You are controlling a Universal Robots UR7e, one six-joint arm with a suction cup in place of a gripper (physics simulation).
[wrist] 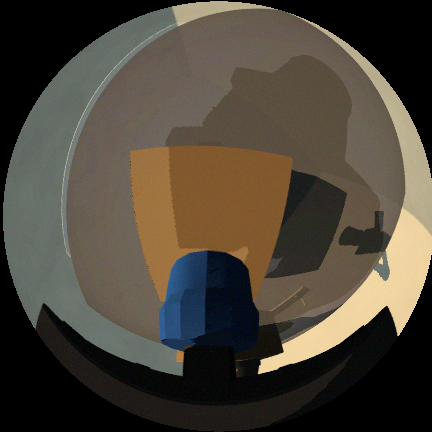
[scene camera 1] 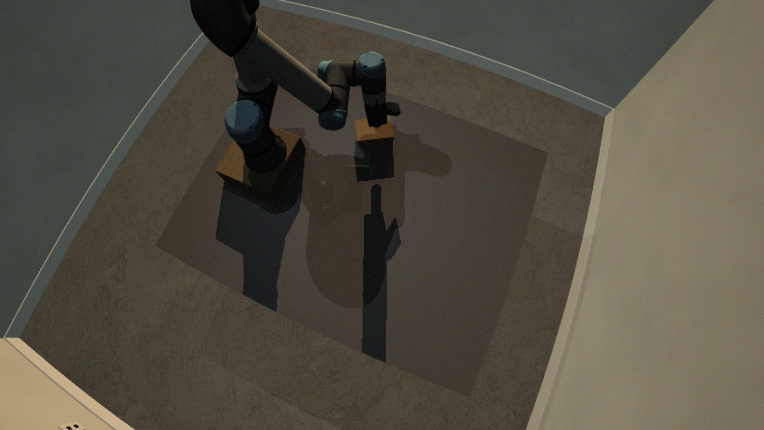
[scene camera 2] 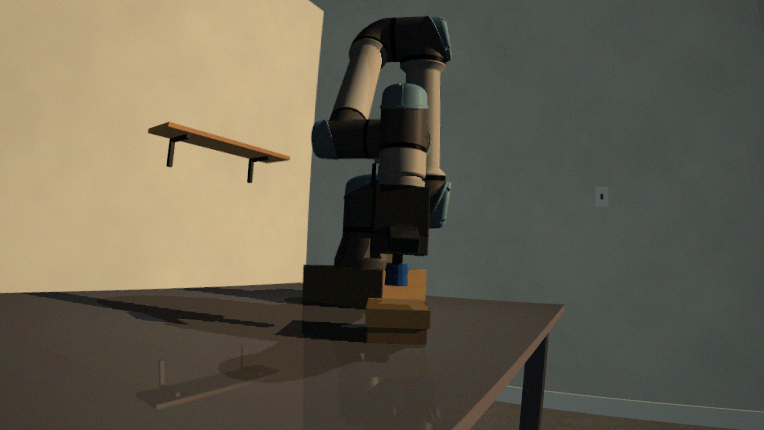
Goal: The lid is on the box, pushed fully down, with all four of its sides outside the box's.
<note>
In view: my suction cup [wrist: 208, 301] and a lid [scene camera 1: 365, 135].
The lid also shows in the wrist view [wrist: 187, 198].
</note>
